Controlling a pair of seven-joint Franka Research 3 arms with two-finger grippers.
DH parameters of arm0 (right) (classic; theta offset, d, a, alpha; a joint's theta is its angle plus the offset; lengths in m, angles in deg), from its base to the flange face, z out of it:
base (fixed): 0 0 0 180
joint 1: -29.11 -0.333 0 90
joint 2: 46.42 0 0 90
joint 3: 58.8 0.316 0.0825 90
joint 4: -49.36 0 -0.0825 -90
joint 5: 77.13 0.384 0 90
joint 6: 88.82 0 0.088 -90
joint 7: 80.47 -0.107 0 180
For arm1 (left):
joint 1: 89.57 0.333 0 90
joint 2: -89.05 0 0 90
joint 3: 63.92 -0.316 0.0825 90
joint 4: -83.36 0 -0.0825 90
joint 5: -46.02 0.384 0 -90
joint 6: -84.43 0 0.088 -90
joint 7: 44.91 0.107 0 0
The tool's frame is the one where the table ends.
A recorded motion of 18 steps. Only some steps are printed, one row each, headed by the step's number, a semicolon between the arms.
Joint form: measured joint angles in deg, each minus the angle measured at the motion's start. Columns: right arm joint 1, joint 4, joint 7, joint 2, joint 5, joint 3, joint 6; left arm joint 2, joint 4, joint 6, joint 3, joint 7, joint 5, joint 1.
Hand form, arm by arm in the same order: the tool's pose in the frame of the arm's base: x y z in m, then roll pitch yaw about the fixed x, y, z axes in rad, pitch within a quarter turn. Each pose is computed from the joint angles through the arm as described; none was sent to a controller.
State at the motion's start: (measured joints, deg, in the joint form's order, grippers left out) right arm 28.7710 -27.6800 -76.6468 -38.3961 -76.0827 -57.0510 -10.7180; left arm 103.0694 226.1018 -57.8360 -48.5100 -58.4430 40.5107 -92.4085
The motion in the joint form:
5: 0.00 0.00 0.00 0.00 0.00 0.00 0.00; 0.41 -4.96 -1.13 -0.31 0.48 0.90 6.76
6: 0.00 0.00 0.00 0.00 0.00 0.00 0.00; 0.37 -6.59 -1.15 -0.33 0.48 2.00 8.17
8: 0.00 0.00 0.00 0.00 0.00 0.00 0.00; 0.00 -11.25 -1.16 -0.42 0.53 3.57 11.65
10: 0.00 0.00 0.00 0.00 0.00 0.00 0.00; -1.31 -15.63 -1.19 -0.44 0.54 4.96 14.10
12: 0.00 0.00 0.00 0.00 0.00 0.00 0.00; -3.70 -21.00 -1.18 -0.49 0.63 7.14 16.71
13: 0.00 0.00 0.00 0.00 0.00 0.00 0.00; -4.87 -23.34 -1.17 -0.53 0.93 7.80 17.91
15: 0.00 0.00 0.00 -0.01 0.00 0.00 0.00; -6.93 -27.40 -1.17 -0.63 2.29 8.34 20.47
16: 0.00 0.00 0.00 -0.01 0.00 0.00 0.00; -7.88 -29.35 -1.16 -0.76 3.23 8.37 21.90
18: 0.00 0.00 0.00 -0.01 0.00 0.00 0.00; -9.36 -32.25 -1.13 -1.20 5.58 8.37 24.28
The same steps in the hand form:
5: 0.5752 0.0218 0.6328 -3.1109 0.1196 0.1077; 0.4778 -0.0972 0.4427 3.0592 -0.3332 0.0996
6: 0.5752 0.0218 0.6328 -3.1109 0.1196 0.1077; 0.4859 -0.0872 0.4563 3.0673 -0.3639 0.1095
8: 0.5752 0.0218 0.6328 -3.1109 0.1196 0.1077; 0.5060 -0.0609 0.4935 3.0696 -0.4414 0.1511
10: 0.5752 0.0218 0.6328 -3.1109 0.1196 0.1077; 0.5235 -0.0414 0.5210 3.0724 -0.4977 0.1775
12: 0.5752 0.0218 0.6328 -3.1109 0.1196 0.1077; 0.5446 -0.0179 0.5477 3.0873 -0.5542 0.1952
13: 0.5752 0.0218 0.6328 -3.1109 0.1196 0.1077; 0.5535 -0.0059 0.5581 3.0919 -0.5759 0.2040
15: 0.5752 0.0218 0.6329 -3.1109 0.1194 0.1076; 0.5676 0.0213 0.5757 3.0995 -0.6123 0.2209
16: 0.5752 0.0218 0.6329 -3.1109 0.1194 0.1076; 0.5733 0.0379 0.5844 3.1029 -0.6299 0.2316
18: 0.5752 0.0218 0.6329 -3.1109 0.1194 0.1076; 0.5801 0.0684 0.5966 3.1207 -0.6553 0.2362

